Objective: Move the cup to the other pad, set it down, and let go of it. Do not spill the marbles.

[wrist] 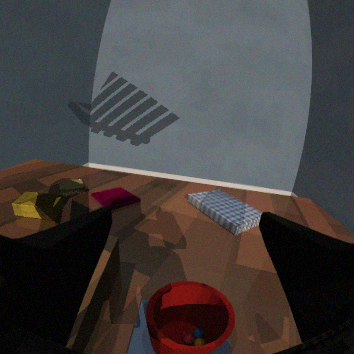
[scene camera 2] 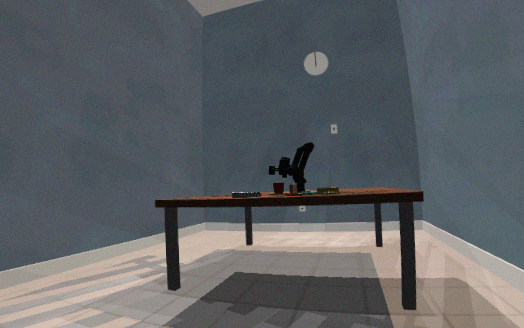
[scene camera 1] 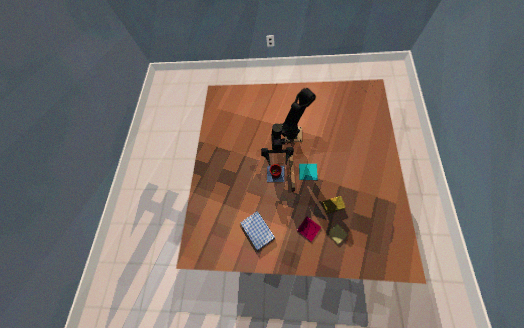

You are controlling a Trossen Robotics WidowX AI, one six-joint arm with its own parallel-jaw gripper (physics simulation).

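Frame: origin at the arm's base, x ahead, y left, z up, level; centimetres.
Where they show: gripper, fingertip midpoint: (wrist: 187, 218) (scene camera 2: 280, 169) (scene camera 1: 278, 165); arm's base, origin of the base link: (scene camera 2: 301, 190) (scene camera 1: 292, 134).
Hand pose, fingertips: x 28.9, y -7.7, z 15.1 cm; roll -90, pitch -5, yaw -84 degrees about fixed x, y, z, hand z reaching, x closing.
Things, the pixels of their top centre, and the offset from my fingertips.
- red cup, middle of its top: (wrist: 191, 312) (scene camera 1: 275, 169) (scene camera 2: 278, 182) dx -0.5, dy -1.8, dz -8.6 cm
- blue pad, middle of its top: (wrist: 181, 342) (scene camera 1: 275, 173) dx -0.6, dy -2.0, dz -15.8 cm
- cyan pad, middle of its top: (scene camera 1: 308, 171) dx -2.6, dy +18.3, dz -15.8 cm
- upright wooden board, middle of its top: (wrist: 77, 303) (scene camera 1: 292, 169) dx -1.6, dy +8.1, dz -10.3 cm
- blue-and-white checked block, middle of its top: (wrist: 226, 203) (scene camera 2: 245, 192) (scene camera 1: 257, 229) dx +34.7, dy -10.8, dz -13.6 cm
- magenta flat piece, middle of its top: (wrist: 114, 195) (scene camera 1: 309, 228) dx +32.1, dy +18.3, dz -15.3 cm
- pale yellow block, middle of its top: (wrist: 70, 183) (scene camera 1: 338, 233) dx +33.8, dy +34.0, dz -15.0 cm
The red cup (scene camera 1: 275, 171) (scene camera 2: 278, 188) (wrist: 190, 297) stands upright on the blue pad (scene camera 1: 270, 179) (wrist: 140, 332). Blue, red and yellow marbles (wrist: 198, 333) show inside it in the wrist view. The cyan pad (scene camera 1: 308, 171) lies right of the blue pad in scene camera 1's view. An upright wooden board (scene camera 1: 292, 176) (wrist: 95, 290) stands between the pads. My gripper (scene camera 1: 280, 161) (wrist: 187, 218) is open, with nothing between its fingers. It is above the table, on the arm's side of the cup and higher than its rim. The cup's lower part is cut off in the wrist view.
A blue-and-white checked block (scene camera 1: 257, 231) (scene camera 2: 246, 194) (wrist: 225, 210) lies farther out from the arm. A magenta flat piece (scene camera 1: 309, 229) (wrist: 116, 197), a yellow block (scene camera 1: 334, 204) (wrist: 35, 205) and a pale yellow block (scene camera 1: 338, 234) (wrist: 75, 186) lie beyond the cyan pad.
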